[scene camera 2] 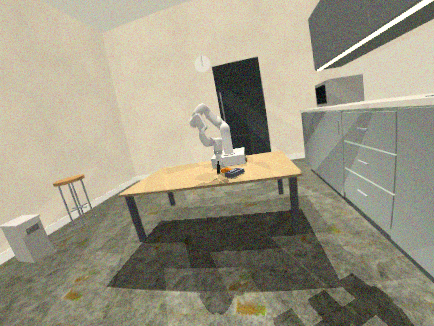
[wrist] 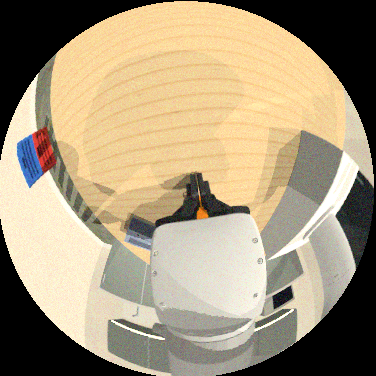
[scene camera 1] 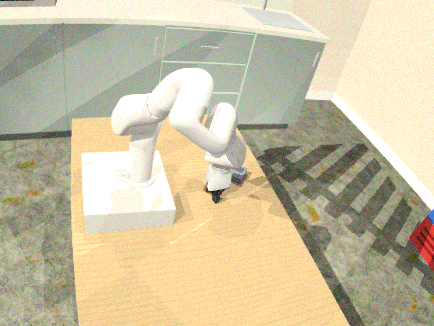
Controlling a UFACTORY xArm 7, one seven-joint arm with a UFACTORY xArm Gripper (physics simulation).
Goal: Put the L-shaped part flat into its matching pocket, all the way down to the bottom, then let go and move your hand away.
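Places are measured from the arm's base along level axes (x ahead, y left, z up), in metres.
Where they show: gripper, fingertip midpoint: (scene camera 2: 218, 172) (wrist: 196, 180) (scene camera 1: 215, 201); arm's base, origin of the base link: (scene camera 2: 229, 153) (wrist: 318, 222) (scene camera 1: 138, 176).
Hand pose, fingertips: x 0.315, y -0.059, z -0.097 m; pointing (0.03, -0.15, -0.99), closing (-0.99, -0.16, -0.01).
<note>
Each offset is from my fingertips to the top centre of the thing. Level surfaces: height alone.
The orange L-shaped part {dx +0.027, dy +0.081, dz +0.028 m} (scene camera 1: 205, 187) (scene camera 2: 226, 170) (wrist: 201, 214) lies on the table close behind the fingers. It is mostly hidden by the hand in the wrist view, so its full shape does not show. The dark blue-grey block with the pocket {dx +0.108, dy +0.163, dz +0.035 m} (scene camera 1: 239, 174) (scene camera 2: 234, 172) (wrist: 139, 231) stands on the table beside the part, apart from my hand; its pocket is too small to make out. My gripper (scene camera 1: 216, 199) (scene camera 2: 218, 172) (wrist: 196, 180) is shut with its fingertips together and nothing between them. It points down, low over the table, with the orange part outside its fingers.
The arm's white base block (scene camera 1: 130, 218) (scene camera 2: 236, 159) stands on the wooden table {dz -0.002 m} (scene camera 1: 200, 280) (scene camera 2: 170, 181) (wrist: 165, 30). The table's edge runs past the far side of the pocket block. Cabinets (scene camera 1: 115, 75) (scene camera 2: 370, 150) stand along the wall.
</note>
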